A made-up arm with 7 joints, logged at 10 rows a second.
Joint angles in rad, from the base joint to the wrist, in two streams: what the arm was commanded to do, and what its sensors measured. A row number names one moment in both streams.
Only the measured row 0 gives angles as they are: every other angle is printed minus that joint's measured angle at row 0.
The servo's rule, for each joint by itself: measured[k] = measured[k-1] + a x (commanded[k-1-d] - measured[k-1]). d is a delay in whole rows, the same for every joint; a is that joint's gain. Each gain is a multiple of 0.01, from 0.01 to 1. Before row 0 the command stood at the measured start. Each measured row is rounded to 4 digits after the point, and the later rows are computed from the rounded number. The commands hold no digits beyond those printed.
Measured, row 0: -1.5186, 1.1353, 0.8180, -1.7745, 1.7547, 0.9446, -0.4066
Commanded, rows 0 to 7: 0.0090, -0.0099, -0.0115, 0.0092, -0.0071, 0.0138, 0.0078; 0.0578, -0.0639, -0.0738, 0.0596, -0.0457, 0.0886, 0.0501; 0.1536, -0.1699, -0.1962, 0.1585, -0.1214, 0.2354, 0.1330; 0.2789, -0.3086, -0.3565, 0.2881, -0.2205, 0.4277, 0.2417; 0.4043, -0.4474, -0.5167, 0.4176, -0.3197, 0.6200, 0.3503; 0.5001, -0.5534, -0.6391, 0.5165, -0.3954, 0.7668, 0.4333; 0.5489, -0.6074, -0.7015, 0.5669, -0.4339, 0.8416, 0.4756; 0.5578, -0.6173, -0.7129, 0.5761, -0.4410, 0.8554, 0.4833
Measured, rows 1 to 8: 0.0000, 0.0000, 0.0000, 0.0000, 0.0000, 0.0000, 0.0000; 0.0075, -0.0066, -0.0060, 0.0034, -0.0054, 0.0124, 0.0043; 0.0492, -0.0450, -0.0413, 0.0242, -0.0360, 0.0810, 0.0295; 0.1359, -0.1287, -0.1218, 0.0739, -0.1009, 0.2200, 0.0864; 0.2546, -0.2492, -0.2438, 0.1532, -0.1918, 0.4069, 0.1718; 0.3789, -0.3820, -0.3857, 0.2510, -0.2890, 0.5987, 0.2700; 0.4795, -0.4968, -0.5175, 0.3492, -0.3699, 0.7500, 0.3598; 0.5371, -0.5709, -0.6132, 0.4297, -0.4185, 0.8324, 0.4235
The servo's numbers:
d 1
a 0.83 0.67 0.52 0.37 0.76 0.90 0.55

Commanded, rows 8 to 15: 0.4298, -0.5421, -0.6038, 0.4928, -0.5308, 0.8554, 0.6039; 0.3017, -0.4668, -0.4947, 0.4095, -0.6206, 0.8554, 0.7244; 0.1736, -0.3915, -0.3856, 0.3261, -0.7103, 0.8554, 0.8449; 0.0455, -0.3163, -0.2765, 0.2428, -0.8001, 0.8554, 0.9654; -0.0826, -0.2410, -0.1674, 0.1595, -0.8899, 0.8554, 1.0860; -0.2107, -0.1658, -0.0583, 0.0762, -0.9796, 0.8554, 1.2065; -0.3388, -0.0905, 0.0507, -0.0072, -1.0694, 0.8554, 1.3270; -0.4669, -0.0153, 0.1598, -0.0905, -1.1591, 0.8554, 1.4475
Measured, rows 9 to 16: 0.5543, -0.6020, -0.6650, 0.4839, -0.4356, 0.8531, 0.4564; 0.4510, -0.5619, -0.6332, 0.4872, -0.5080, 0.8552, 0.5375; 0.3271, -0.4982, -0.5612, 0.4585, -0.5936, 0.8554, 0.6403; 0.1997, -0.4267, -0.4699, 0.4095, -0.6823, 0.8554, 0.7528; 0.0717, -0.3527, -0.3693, 0.3478, -0.7718, 0.8554, 0.8697; -0.0564, -0.2779, -0.2643, 0.2781, -0.8616, 0.8554, 0.9887; -0.1845, -0.2028, -0.1572, 0.2034, -0.9513, 0.8554, 1.1085; -0.3126, -0.1276, -0.0491, 0.1255, -1.0411, 0.8554, 1.2287
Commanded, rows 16 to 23: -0.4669, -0.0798, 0.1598, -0.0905, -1.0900, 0.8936, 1.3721; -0.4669, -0.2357, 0.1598, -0.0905, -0.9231, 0.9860, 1.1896; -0.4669, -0.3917, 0.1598, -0.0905, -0.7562, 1.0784, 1.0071; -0.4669, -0.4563, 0.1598, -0.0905, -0.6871, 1.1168, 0.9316; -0.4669, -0.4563, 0.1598, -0.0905, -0.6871, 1.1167, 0.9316; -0.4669, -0.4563, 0.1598, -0.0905, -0.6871, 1.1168, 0.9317; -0.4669, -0.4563, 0.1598, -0.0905, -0.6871, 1.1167, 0.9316; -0.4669, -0.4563, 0.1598, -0.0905, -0.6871, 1.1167, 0.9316
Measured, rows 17 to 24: -0.4407, -0.0524, 0.0595, 0.0456, -1.1308, 0.8554, 1.3490; -0.4624, -0.0708, 0.1117, -0.0048, -1.0998, 0.8898, 1.3617; -0.4661, -0.1813, 0.1367, -0.0365, -0.9655, 0.9764, 1.2670; -0.4668, -0.3223, 0.1487, -0.0565, -0.8064, 1.0682, 1.1241; -0.4669, -0.4121, 0.1545, -0.0691, -0.7157, 1.1119, 1.0182; -0.4669, -0.4417, 0.1573, -0.0770, -0.6940, 1.1162, 0.9706; -0.4669, -0.4515, 0.1586, -0.0820, -0.6888, 1.1167, 0.9492; -0.4669, -0.4547, 0.1592, -0.0851, -0.6875, 1.1167, 0.9395
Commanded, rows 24 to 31: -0.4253, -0.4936, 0.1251, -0.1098, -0.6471, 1.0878, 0.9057; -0.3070, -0.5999, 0.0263, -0.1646, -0.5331, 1.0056, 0.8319; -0.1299, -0.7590, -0.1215, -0.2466, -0.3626, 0.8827, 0.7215; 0.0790, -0.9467, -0.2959, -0.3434, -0.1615, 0.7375, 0.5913; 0.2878, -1.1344, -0.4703, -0.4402, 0.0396, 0.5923, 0.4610; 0.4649, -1.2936, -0.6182, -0.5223, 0.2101, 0.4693, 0.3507; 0.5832, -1.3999, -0.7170, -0.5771, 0.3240, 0.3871, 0.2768; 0.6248, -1.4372, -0.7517, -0.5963, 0.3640, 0.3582, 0.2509
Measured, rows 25 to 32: -0.4669, -0.4558, 0.1595, -0.0871, -0.6872, 1.1167, 0.9352; -0.4324, -0.4811, 0.1416, -0.0955, -0.6567, 1.0907, 0.9190; -0.3283, -0.5607, 0.0816, -0.1211, -0.5628, 1.0141, 0.8711; -0.1636, -0.6936, -0.0240, -0.1675, -0.4106, 0.8958, 0.7888; 0.0378, -0.8632, -0.1654, -0.2326, -0.2213, 0.7533, 0.6802; 0.2453, -1.0449, -0.3239, -0.3094, -0.0230, 0.6084, 0.5596; 0.4276, -1.2115, -0.4769, -0.3882, 0.1542, 0.4832, 0.4447; 0.5567, -1.3377, -0.6018, -0.4581, 0.2832, 0.3967, 0.3524
